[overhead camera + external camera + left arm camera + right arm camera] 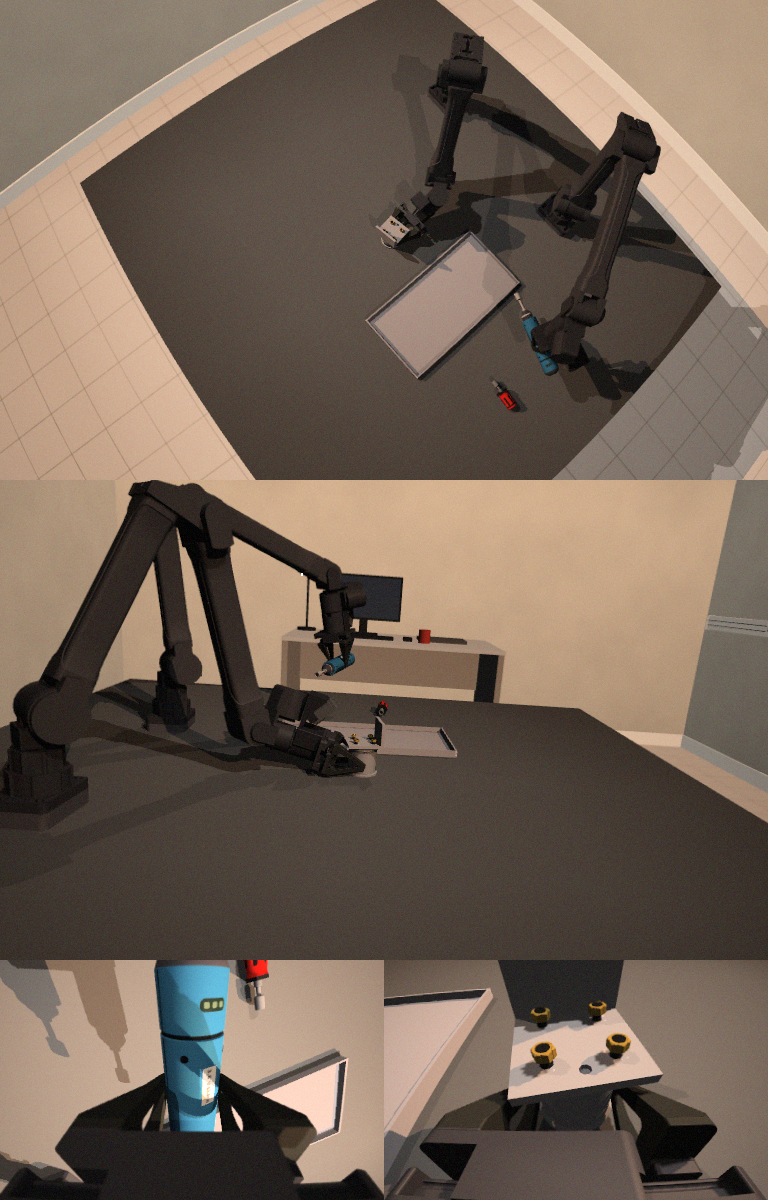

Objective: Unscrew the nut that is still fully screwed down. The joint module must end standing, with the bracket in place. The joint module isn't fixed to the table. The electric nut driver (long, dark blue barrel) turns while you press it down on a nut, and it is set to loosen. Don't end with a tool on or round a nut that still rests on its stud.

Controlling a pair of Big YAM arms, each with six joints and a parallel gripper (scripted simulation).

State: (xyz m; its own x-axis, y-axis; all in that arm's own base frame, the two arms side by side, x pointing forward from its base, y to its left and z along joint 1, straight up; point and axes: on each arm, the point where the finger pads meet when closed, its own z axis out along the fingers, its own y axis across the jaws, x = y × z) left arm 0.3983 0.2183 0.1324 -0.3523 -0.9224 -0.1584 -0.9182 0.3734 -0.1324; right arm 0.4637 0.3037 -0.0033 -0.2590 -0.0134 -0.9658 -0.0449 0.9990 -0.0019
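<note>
My right gripper is now 10 mm below the joint module. The rest, counted from my right hand: shallow grey tray (250 mm to the left, 20 mm below); then nut (50 mm above, 20 mm to the left, 20 mm ahead); then grey bracket (50 mm above).
</note>
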